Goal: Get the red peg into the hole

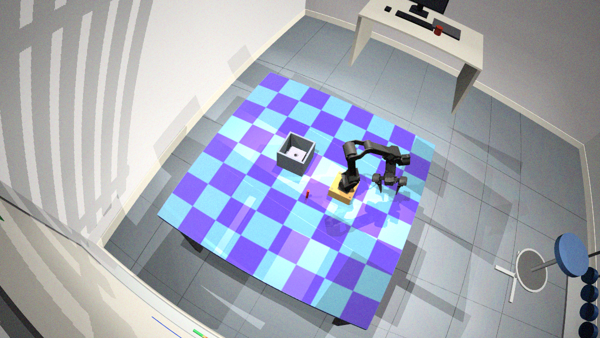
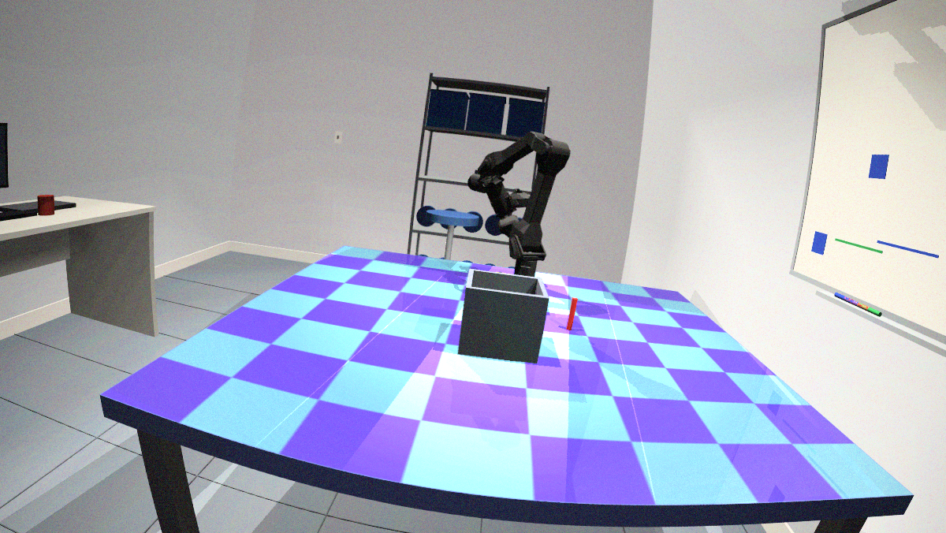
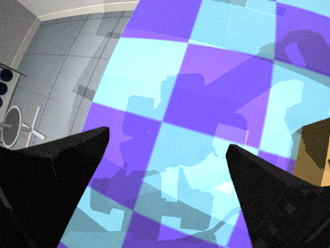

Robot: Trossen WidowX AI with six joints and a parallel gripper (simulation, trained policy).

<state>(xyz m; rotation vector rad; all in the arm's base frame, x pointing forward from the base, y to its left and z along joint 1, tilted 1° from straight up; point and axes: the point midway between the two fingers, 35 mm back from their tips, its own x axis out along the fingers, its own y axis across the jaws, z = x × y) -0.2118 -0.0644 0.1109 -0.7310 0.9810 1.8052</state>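
Now: gripper tip 38 cm short of the red peg, 18 cm to the right of it and 11 cm above it. Round my gripper tip: plate: 56 cm ahead, 11 cm below, 2 cm to the left.
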